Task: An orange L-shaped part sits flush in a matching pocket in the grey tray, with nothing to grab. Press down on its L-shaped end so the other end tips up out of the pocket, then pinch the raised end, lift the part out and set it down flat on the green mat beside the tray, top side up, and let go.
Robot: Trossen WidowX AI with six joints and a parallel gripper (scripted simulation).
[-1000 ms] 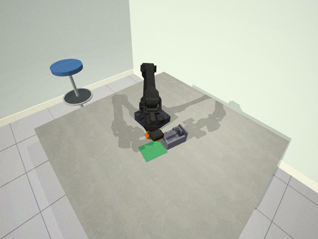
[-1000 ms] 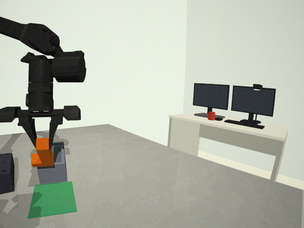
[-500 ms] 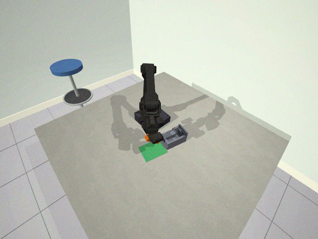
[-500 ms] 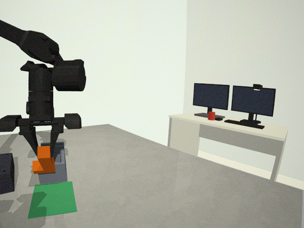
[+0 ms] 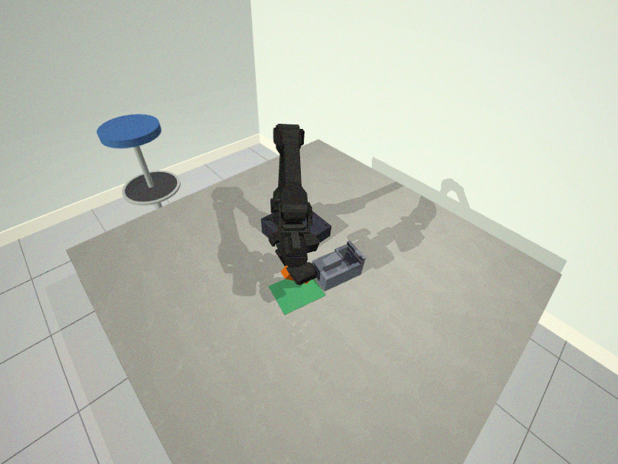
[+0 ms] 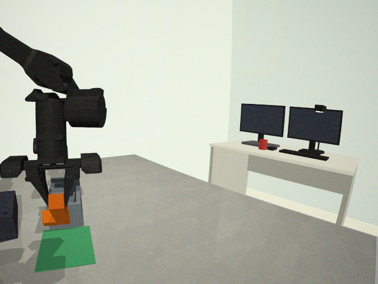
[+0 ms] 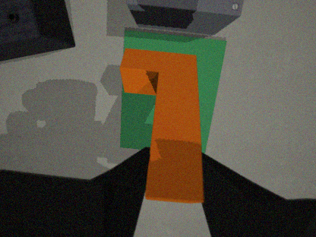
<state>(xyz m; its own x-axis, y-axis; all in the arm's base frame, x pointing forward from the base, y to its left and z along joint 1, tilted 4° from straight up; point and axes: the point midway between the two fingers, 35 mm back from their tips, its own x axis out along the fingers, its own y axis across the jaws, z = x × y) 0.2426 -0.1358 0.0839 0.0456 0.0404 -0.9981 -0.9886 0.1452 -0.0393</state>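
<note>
Right now the green mat is 20 mm to the left of my gripper tip and 120 mm below it. Also, from my gripper tip: orange l-shaped part (10 mm behind, 30 mm to the left, 30 mm below).
</note>
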